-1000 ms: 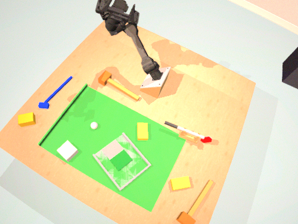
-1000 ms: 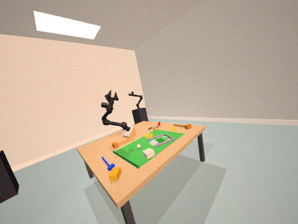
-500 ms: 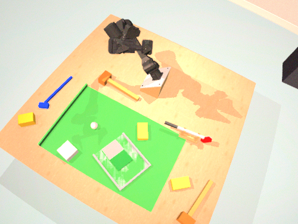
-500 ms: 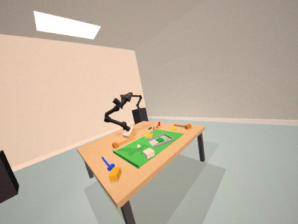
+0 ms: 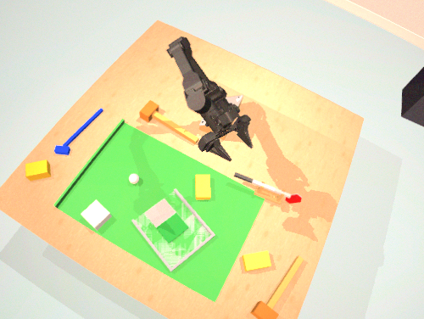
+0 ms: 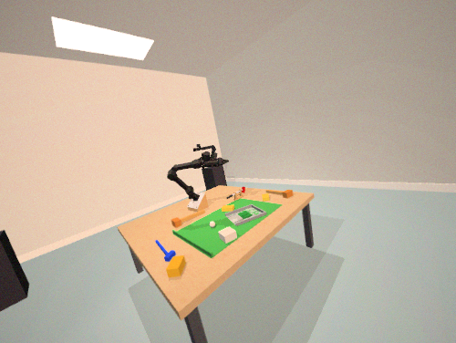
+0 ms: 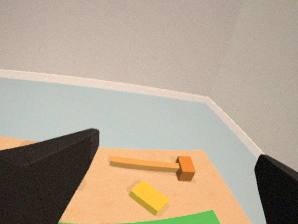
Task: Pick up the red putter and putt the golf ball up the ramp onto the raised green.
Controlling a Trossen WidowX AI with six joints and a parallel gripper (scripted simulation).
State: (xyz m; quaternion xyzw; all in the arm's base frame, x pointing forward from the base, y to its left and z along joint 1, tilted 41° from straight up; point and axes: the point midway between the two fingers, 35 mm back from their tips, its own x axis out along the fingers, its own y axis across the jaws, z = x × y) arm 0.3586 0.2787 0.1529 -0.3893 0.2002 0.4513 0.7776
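My gripper tip is 35 cm above the red putter, 16 cm to the right of it and 11 cm past it. Round my gripper tip: white golf ball: 39 cm below, 37 cm to the right, 7 cm ahead; then white block: 43 cm to the right, 39 cm below, 27 cm ahead; then wooden fence: 38 cm below, 18 cm to the left, 10 cm behind.
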